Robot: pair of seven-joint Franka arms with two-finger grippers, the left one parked.
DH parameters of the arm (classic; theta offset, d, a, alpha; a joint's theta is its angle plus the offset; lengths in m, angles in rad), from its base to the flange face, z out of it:
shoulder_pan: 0 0.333 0 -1.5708
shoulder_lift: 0 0 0 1.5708
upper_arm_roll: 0 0.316 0.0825 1.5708
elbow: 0 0 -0.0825 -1.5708
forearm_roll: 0 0.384 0 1.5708
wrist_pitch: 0 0 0.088 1.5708
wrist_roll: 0 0.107 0 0
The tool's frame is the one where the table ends.
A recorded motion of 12 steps. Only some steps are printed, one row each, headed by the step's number.
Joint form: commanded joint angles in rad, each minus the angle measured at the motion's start. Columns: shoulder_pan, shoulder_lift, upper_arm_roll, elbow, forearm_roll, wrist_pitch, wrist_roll.
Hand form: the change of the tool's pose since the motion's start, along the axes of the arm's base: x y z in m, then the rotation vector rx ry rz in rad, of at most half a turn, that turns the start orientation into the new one. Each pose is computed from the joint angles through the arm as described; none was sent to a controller.
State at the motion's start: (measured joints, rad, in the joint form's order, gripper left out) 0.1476 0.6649 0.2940 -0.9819 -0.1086 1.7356 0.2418
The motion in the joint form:
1: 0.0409 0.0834 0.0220 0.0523 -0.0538 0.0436 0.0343
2: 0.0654 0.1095 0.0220 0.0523 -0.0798 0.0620 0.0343
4: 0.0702 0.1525 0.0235 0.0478 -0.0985 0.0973 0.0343
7: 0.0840 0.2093 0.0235 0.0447 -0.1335 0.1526 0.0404
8: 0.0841 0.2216 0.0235 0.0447 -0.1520 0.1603 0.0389
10: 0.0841 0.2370 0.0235 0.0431 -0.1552 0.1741 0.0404
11: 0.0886 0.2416 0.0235 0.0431 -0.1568 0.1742 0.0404
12: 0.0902 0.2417 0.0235 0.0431 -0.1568 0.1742 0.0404
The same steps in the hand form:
1: 0.0075 0.0341 -0.0308 -0.0085 -0.0206 0.0144
2: 0.0063 0.0508 -0.0487 -0.0287 -0.0229 0.0407
4: 0.0121 0.0562 -0.0799 -0.0392 -0.0165 0.0492
7: 0.0171 0.0671 -0.1195 -0.0576 -0.0229 0.0631
8: 0.0189 0.0665 -0.1283 -0.0728 -0.0260 0.0687
10: 0.0204 0.0671 -0.1396 -0.0730 -0.0231 0.0686
11: 0.0192 0.0703 -0.1432 -0.0752 -0.0196 0.0736
12: 0.0187 0.0715 -0.1433 -0.0752 -0.0195 0.0752

